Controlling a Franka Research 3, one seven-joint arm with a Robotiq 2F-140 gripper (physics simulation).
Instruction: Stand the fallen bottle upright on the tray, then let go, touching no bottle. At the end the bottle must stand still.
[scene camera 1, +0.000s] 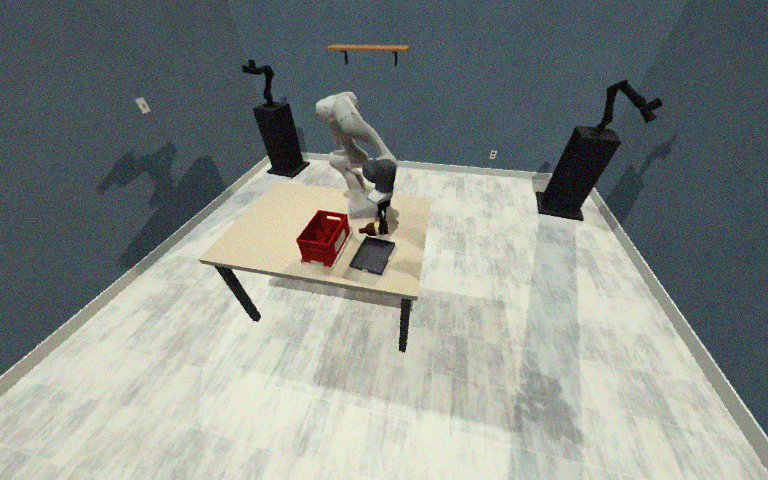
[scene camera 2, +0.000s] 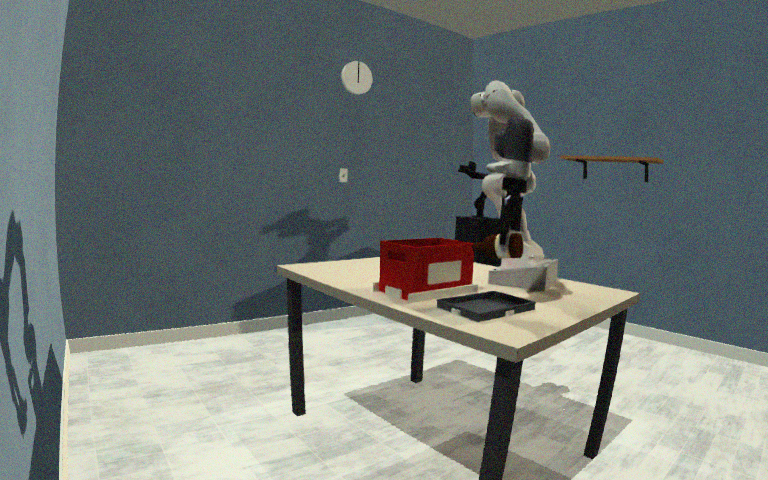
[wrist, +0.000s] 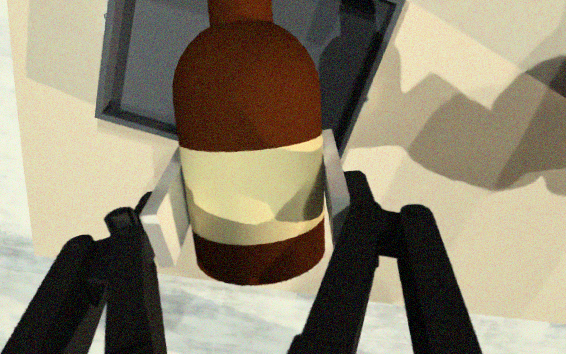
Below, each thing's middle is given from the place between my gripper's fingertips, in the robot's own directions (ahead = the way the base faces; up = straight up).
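Labels:
The brown bottle (scene camera 2: 489, 246) has my gripper 1 cm short of it, and my gripper is also 3 cm to the left of it and 2 cm below it. As for the dark tray (scene camera 1: 373, 254), that one's 17 cm below my hand, 3 cm ahead of it and 3 cm to the right of it.

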